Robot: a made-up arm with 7 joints. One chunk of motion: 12 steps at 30 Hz.
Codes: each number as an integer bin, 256 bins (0 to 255) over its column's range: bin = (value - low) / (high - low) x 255, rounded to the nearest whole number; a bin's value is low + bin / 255 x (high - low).
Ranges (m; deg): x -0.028..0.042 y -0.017..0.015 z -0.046..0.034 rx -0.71..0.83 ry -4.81..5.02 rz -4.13..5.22
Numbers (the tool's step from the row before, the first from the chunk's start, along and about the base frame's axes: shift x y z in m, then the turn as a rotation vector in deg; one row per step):
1: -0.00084 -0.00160 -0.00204 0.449 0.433 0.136
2: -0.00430 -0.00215 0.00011 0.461 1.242 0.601
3: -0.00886 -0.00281 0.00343 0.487 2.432 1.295
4: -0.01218 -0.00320 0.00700 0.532 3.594 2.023
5: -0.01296 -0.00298 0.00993 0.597 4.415 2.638
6: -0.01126 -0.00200 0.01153 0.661 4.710 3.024
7: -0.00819 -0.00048 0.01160 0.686 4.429 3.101
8: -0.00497 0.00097 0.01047 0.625 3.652 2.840
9: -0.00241 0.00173 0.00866 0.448 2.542 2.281
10: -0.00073 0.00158 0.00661 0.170 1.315 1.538
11: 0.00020 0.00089 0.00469 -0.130 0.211 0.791
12: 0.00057 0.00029 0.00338 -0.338 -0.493 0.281
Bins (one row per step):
1: 99 123 140 192 136 116
2: 86 118 147 194 157 129
3: 70 113 158 198 188 148
4: 58 110 169 206 218 168
5: 55 112 178 216 239 185
6: 61 120 183 227 247 195
7: 72 132 184 231 240 197
8: 84 143 180 221 220 190
9: 93 149 174 192 191 175
10: 99 148 168 146 159 155
11: 103 143 162 96 130 134
12: 104 138 157 62 112 120

